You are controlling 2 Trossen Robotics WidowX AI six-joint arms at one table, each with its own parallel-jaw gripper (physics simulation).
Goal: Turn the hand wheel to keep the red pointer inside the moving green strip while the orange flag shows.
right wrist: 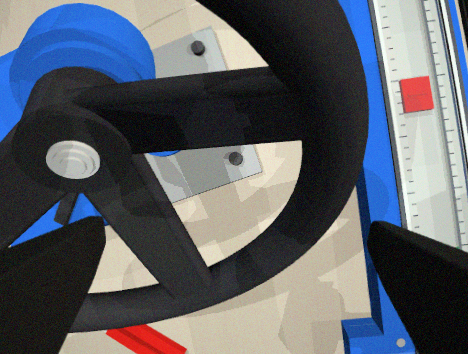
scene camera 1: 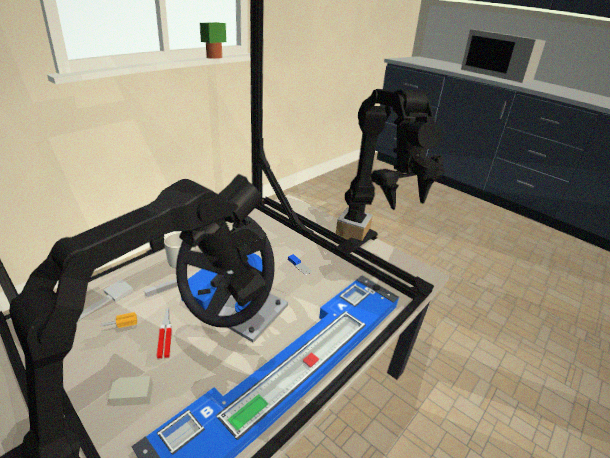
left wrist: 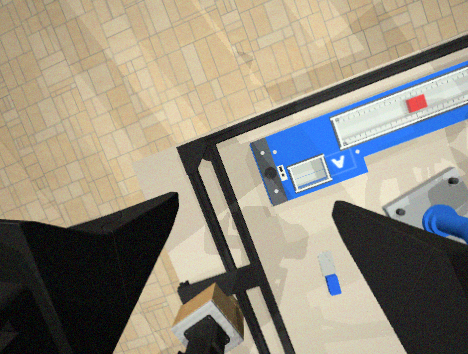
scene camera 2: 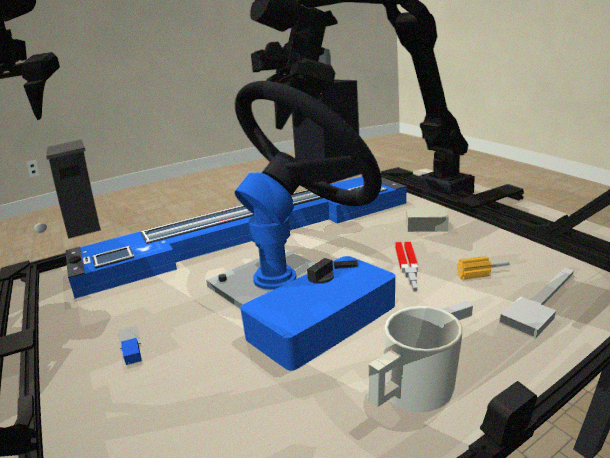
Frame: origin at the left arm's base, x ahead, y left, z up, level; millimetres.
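Where they show: left gripper, fingertip midpoint: [scene camera 1: 408,206] [left wrist: 255,203] [scene camera 2: 15,122]; right gripper, fingertip midpoint: [right wrist: 239,231] [scene camera 1: 239,281] [scene camera 2: 286,127]; left arm's base at its link origin: [scene camera 1: 355,216] [left wrist: 206,335]; right arm's base at its link origin: [scene camera 2: 446,175].
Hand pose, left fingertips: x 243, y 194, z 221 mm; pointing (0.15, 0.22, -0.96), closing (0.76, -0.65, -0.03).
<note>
Things, the pixels of their top centre, and the offset from my left fingertips. "spot": a spot on its surface instead.
- red pointer at a spot on its surface: [right wrist: 417,94] [scene camera 1: 309,356] [left wrist: 425,103] spot: dz -261, dx +340, dy -99 mm
- green strip at a spot on its surface: [scene camera 1: 248,412] spot: dz -261, dx +523, dy -146 mm
- blue scale housing at a spot on its surface: [scene camera 1: 280,361] spot: dz -261, dx +385, dy -150 mm
- window A at a spot on its surface: [scene camera 1: 354,295] spot: dz -261, dx +96, dy -74 mm
- window B at a spot on its surface: [scene camera 1: 180,431] spot: dz -261, dx +621, dy -238 mm
- mug at a spot on its surface: [scene camera 2: 430,375] spot: dz -247, dx +156, dy -653 mm
- Red-handled pliers at its top centre: [right wrist: 114,325] [scene camera 2: 408,262] [scene camera 1: 165,329] dz -291, dx +427, dy -462 mm
- yellow screwdriver at its top centre: [scene camera 2: 486,257] [scene camera 1: 117,317] dz -269, dx +473, dy -580 mm
- pale block at its top centre: [scene camera 2: 427,212] [scene camera 1: 129,387] dz -272, dx +598, dy -401 mm
The black hand wheel [scene camera 1: 220,320] [scene camera 2: 372,175] [right wrist: 335,125] stands tilted on its blue post. My right gripper [scene camera 1: 222,292] [right wrist: 239,231] is open at the wheel; in the right wrist view its fingers stand either side of a spoke and lower rim, and contact cannot be told. My left gripper [scene camera 1: 408,204] [left wrist: 255,203] is open and empty, high beyond the table's side. The red pointer [scene camera 1: 311,359] [left wrist: 416,103] [right wrist: 417,94] is right of the middle of the scale in scene camera 1. The green strip [scene camera 1: 248,412] lies near end B, apart from the pointer. No orange flag shows.
The blue scale housing [scene camera 1: 280,361] has window A [scene camera 1: 354,295] and window B [scene camera 1: 180,431]. A blue box [scene camera 2: 320,320] and a mug [scene camera 2: 430,375] stand behind the wheel. Red-handled pliers [scene camera 1: 164,342] [scene camera 2: 406,255], a yellow screwdriver [scene camera 1: 126,320] [scene camera 2: 475,267] and a pale block [scene camera 1: 130,390] lie nearby.
</note>
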